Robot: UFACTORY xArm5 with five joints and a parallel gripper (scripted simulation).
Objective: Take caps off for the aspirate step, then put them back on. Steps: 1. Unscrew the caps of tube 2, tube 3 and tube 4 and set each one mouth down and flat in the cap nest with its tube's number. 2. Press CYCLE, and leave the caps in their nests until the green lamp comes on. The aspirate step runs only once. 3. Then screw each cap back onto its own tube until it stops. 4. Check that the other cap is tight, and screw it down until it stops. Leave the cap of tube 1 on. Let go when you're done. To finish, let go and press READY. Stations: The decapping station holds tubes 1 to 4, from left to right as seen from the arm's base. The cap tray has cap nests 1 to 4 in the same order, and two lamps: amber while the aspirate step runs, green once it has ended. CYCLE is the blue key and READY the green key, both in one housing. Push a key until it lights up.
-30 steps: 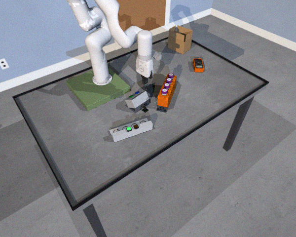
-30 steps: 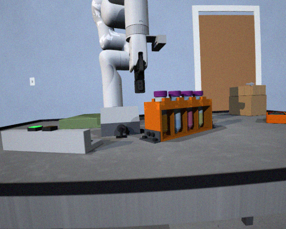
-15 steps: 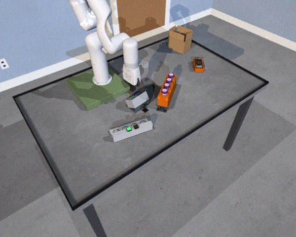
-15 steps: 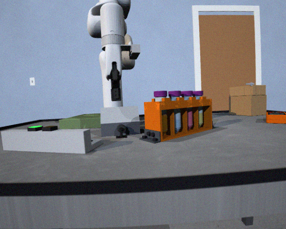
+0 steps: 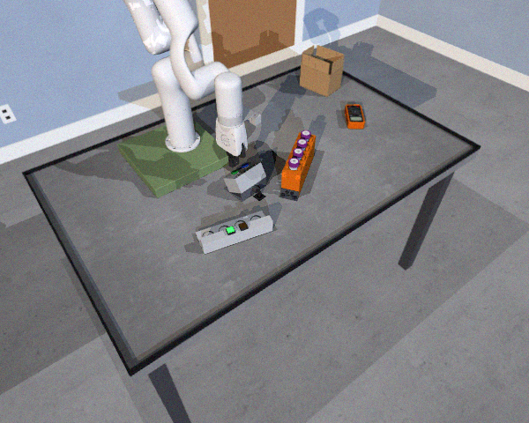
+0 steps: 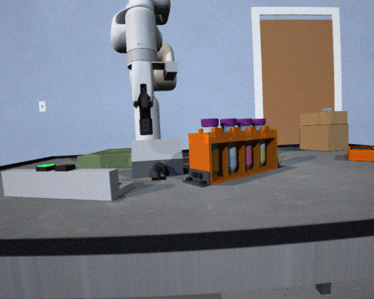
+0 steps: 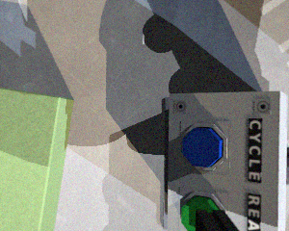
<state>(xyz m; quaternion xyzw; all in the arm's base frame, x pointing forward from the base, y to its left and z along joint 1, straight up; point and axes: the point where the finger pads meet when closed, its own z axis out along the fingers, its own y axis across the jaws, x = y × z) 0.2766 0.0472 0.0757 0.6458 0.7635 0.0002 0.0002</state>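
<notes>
The green READY key is 50 mm below my hand. The rest, counted from my hand: tube (230 mm to the left, 70 mm below, 60 mm ahead); grey key housing (60 mm below, 20 mm to the left, 20 mm ahead); blue CYCLE key (50 mm below, 40 mm to the left, 10 mm behind).
</notes>
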